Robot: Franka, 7 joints.
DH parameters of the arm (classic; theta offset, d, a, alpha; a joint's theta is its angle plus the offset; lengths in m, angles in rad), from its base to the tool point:
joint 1: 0 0.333 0 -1.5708
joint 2: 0 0 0 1.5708
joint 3: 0 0.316 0.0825 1.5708
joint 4: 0 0 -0.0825 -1.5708
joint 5: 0 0.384 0 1.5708
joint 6: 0 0 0.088 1.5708
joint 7: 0 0.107 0 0
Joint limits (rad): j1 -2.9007..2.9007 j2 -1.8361..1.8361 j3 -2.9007..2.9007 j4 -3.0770..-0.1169 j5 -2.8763..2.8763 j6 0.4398..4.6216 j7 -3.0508..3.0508
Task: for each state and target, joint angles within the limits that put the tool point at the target. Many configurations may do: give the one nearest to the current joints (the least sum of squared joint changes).
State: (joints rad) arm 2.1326 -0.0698 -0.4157 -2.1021 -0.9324 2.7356 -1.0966
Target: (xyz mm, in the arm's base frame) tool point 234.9 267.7 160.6
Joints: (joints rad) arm 1.7162 0.1917 -0.8251 -2.7215 -0.9352 2.5124 -1.0966
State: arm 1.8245 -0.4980 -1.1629 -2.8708 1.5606 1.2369 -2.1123
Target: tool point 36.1 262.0 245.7
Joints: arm 1.9643 -0.1782 -1.0681 -3.0216 1.5626 1.4239 -2.1123
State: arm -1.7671 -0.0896 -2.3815 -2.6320 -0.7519 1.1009 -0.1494
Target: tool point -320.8 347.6 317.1
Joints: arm -1.5544 -0.2433 -2.2058 -2.1559 -0.8547 1.3790 -0.1494
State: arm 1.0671 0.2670 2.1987 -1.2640 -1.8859 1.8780 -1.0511
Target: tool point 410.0 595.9 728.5
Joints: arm 0.4342 1.0225 1.8307 -0.8087 -1.9370 1.7664 -1.0511
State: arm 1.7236 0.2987 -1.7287 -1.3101 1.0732 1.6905 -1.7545
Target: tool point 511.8 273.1 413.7
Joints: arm 1.6402 0.5767 -1.4444 -1.8791 0.9987 1.6151 -1.7545
